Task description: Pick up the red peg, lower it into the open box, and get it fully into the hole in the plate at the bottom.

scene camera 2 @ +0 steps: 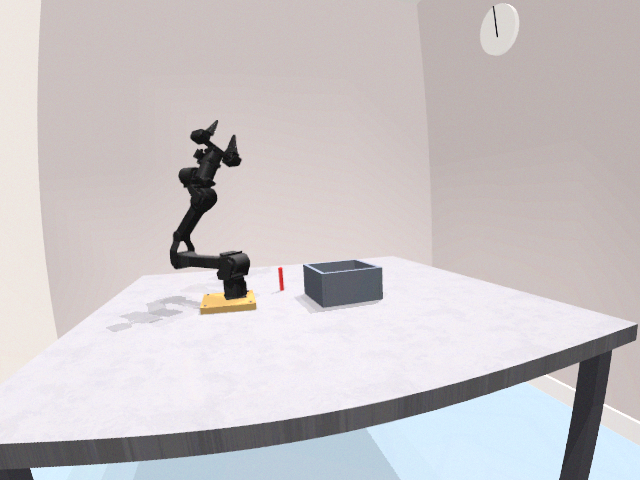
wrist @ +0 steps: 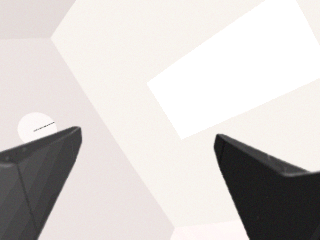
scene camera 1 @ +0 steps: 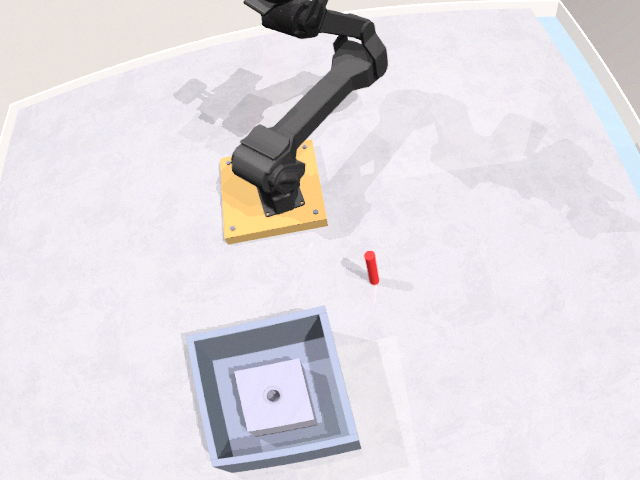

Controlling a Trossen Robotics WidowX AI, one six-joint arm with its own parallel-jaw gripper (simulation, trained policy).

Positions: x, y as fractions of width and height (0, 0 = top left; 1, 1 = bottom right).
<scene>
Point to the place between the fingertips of my gripper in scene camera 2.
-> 0.35, 0.27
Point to a plate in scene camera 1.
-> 0.40, 0.81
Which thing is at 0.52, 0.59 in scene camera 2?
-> A grey-blue box.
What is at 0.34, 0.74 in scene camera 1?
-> A grey-blue box.
</scene>
